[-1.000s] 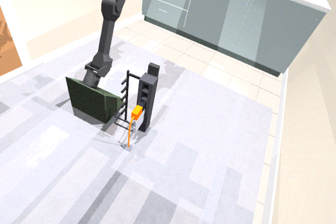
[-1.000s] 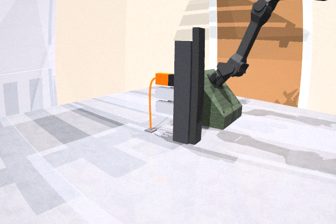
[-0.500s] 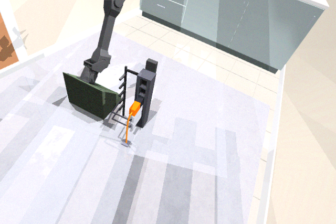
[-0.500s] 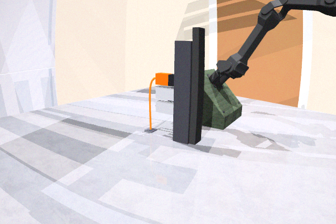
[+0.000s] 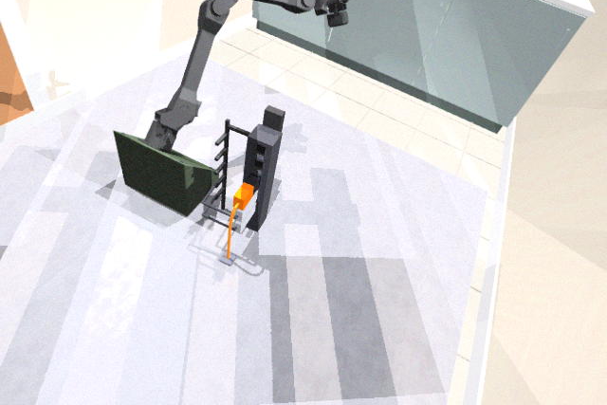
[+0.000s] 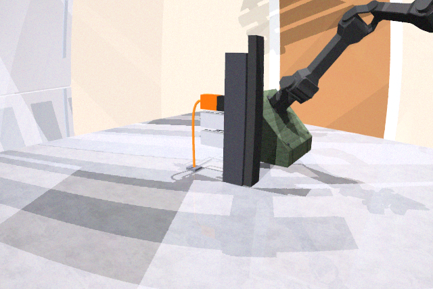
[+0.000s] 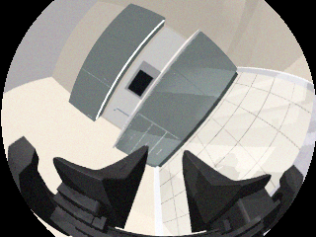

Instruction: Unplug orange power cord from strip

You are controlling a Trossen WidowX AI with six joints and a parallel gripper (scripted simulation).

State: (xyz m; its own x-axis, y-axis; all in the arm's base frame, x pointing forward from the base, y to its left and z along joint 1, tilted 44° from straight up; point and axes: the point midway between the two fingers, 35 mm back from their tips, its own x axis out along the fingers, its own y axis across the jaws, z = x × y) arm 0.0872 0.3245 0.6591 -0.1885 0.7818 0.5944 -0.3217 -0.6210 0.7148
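My gripper tip is 690 mm to the left of the orange plug, 240 mm short of it and 220 mm above it. From my gripper tip the other things lie so: grey foot: 760 mm to the right, 410 mm below, 260 mm ahead.
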